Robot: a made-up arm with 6 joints.
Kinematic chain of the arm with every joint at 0, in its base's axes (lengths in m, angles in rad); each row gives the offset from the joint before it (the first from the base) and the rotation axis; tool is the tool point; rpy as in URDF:
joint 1: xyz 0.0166 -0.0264 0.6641 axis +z
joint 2: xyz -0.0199 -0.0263 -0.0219 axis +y
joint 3: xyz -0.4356 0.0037 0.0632 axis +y
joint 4: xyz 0.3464 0.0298 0.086 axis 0.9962 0 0.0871
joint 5: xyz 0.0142 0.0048 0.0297 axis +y
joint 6: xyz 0.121 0.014 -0.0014 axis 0.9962 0 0.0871
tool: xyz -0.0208 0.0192 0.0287 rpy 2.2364 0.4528 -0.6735
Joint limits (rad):
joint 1: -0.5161..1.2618
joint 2: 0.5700..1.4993
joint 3: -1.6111..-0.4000
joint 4: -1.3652..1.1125
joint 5: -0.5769..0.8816
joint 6: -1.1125..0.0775
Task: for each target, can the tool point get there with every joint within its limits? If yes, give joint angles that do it. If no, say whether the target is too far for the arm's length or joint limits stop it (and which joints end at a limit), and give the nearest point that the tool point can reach.
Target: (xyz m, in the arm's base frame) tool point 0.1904 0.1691 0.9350
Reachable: yes | joints 0.6013 0.9780 -0.5316 -0.2673 0.0751 -0.5377
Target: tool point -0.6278 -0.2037 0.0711
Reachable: no: joint limits stop it (at a limit: joint 1, joint 2, joint 3, joint 4, joint 5) | nearest point 0.0087 0.2602 0.7017 | short by 1.009 m
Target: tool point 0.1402 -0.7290 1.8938
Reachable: no: too far | nearest point -0.0310 -0.3213 1.3970 | short by 0.665 m
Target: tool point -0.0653 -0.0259 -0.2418
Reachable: no: joint limits stop it (at a limit: joint 1, joint 2, joint 3, joint 4, joint 6) | nearest point 0.0690 0.2358 0.6839 | short by 0.971 m
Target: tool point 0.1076 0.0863 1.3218
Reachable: yes | joints 0.5277 0.8964 -1.2441 0.1356 -0.1946 -0.5894
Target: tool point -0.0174 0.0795 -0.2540
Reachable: no: joint limits stop it (at a limit: joint 1, joint 2, joint 3, joint 4, joint 6) | nearest point 0.0672 0.2369 0.6839 | short by 0.955 m
